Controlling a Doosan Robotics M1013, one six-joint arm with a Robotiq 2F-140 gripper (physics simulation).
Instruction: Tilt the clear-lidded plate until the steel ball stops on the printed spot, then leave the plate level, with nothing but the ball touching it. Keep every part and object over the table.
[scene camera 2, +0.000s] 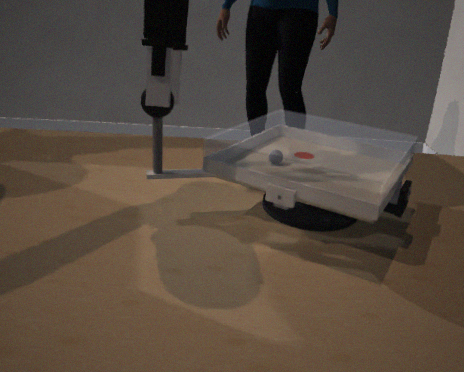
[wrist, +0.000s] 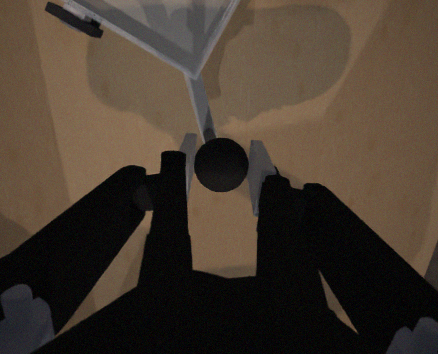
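Observation:
The clear-lidded plate (scene camera 2: 325, 202) (wrist: 145, 47) is tilted, its right front corner lower than its left side in the scene view, above a black round base (scene camera 2: 315, 217). The steel ball (scene camera 2: 276, 157) rests inside the plate, to the left of the red printed spot (scene camera 2: 304, 155) and apart from it. A grey arm (scene camera 2: 185, 173) (wrist: 199, 102) runs out from under the plate to an upright post (scene camera 2: 158, 145) topped by a black ball knob (scene camera 2: 162, 111) (wrist: 221, 165). My gripper (scene camera 2: 159, 97) (wrist: 222, 154) is shut on the knob. The steel ball does not show in the wrist view.
A black knob (scene camera 2: 406, 197) sits at the plate's right side, and a black part (wrist: 75, 20) shows at the plate's edge in the wrist view. A small white block (scene camera 2: 281, 196) is on the plate's front side. A person (scene camera 2: 277, 55) stands behind the wooden table (scene camera 2: 75, 330).

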